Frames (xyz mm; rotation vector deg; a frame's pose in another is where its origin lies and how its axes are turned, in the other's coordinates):
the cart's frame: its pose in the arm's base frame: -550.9 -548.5 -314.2 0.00 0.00 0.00
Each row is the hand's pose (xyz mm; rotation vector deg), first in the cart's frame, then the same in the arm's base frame.
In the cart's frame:
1: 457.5 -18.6 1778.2 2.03 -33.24 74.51
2: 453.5 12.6 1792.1 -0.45 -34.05 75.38
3: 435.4 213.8 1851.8 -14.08 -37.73 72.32
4: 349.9 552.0 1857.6 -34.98 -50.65 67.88
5: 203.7 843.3 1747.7 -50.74 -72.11 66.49
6: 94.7 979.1 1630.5 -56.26 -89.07 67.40
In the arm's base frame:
1: -93.4 -567.1 1464.0 2.03 -33.24 74.51
2: -97.4 -535.9 1477.9 -0.45 -34.05 75.38
3: -115.5 -334.7 1537.6 -14.08 -37.73 72.32
4: -201.0 3.5 1543.4 -34.98 -50.65 67.88
5: -347.2 294.8 1433.5 -50.74 -72.11 66.49
6: -456.2 430.6 1316.3 -56.26 -89.07 67.40

